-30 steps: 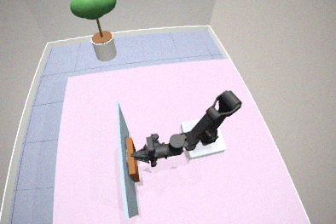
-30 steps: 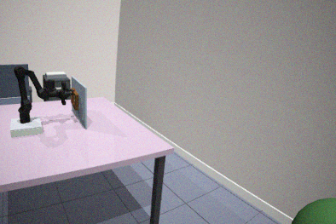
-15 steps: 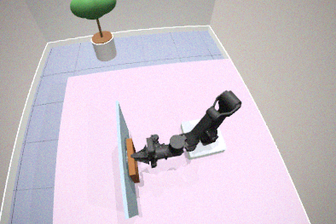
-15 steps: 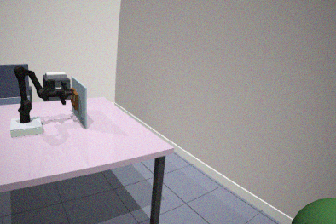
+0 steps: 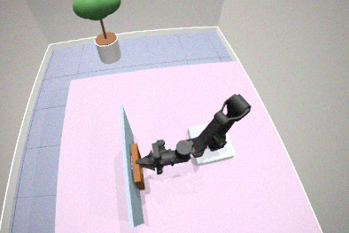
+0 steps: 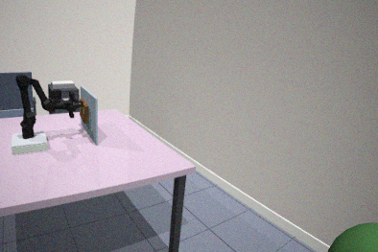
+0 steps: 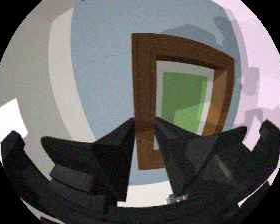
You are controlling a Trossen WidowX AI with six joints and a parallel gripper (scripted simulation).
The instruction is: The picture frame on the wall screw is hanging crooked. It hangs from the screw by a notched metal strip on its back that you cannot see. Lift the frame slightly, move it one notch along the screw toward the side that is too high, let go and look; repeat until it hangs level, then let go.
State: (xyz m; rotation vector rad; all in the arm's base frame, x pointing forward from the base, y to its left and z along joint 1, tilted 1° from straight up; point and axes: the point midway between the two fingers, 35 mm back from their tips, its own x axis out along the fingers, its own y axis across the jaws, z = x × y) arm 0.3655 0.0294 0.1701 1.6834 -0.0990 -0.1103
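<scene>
My gripper tip is now 50 mm above the brown wooden picture frame and 10 mm short of it. Round my gripper tip: wall panel 70 mm below, 20 mm ahead.
</scene>
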